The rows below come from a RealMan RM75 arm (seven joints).
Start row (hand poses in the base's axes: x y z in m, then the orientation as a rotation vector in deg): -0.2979, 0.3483, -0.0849, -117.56, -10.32, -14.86
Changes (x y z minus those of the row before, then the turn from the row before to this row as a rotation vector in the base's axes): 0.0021, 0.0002, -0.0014, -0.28, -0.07, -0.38; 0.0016, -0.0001, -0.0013, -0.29, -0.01, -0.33; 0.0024, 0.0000, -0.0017, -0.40, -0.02, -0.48; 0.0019, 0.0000, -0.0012, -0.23, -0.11, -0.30; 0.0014, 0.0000, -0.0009, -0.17, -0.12, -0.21; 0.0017, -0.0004, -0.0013, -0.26, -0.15, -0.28; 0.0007, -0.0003, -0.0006, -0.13, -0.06, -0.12; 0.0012, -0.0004, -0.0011, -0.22, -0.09, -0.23; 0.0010, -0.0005, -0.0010, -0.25, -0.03, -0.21; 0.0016, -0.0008, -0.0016, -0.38, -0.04, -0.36; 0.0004, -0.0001, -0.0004, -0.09, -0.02, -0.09; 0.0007, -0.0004, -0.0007, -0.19, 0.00, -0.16; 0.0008, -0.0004, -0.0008, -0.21, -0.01, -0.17; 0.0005, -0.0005, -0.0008, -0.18, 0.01, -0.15
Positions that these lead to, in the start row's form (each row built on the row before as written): -0.2958, 0.3485, -0.0863, -117.88, -10.02, -15.16; -0.2942, 0.3484, -0.0876, -118.21, -9.74, -15.36; -0.2918, 0.3484, -0.0893, -118.67, -9.32, -15.66; -0.2899, 0.3484, -0.0905, -118.93, -9.12, -15.95; -0.2885, 0.3484, -0.0914, -119.11, -9.00, -16.20; -0.2868, 0.3480, -0.0927, -119.39, -8.84, -16.52; -0.2861, 0.3477, -0.0933, -119.53, -8.77, -16.65; -0.2849, 0.3473, -0.0944, -119.77, -8.62, -16.88; -0.2839, 0.3468, -0.0954, -120.04, -8.46, -17.03; -0.2823, 0.3460, -0.0970, -120.46, -8.17, -17.28; -0.2819, 0.3459, -0.0974, -120.56, -8.10, -17.35; -0.2812, 0.3455, -0.0981, -120.77, -7.97, -17.44; -0.2804, 0.3451, -0.0989, -121.00, -7.83, -17.55; -0.2799, 0.3446, -0.0997, -121.20, -7.70, -17.63
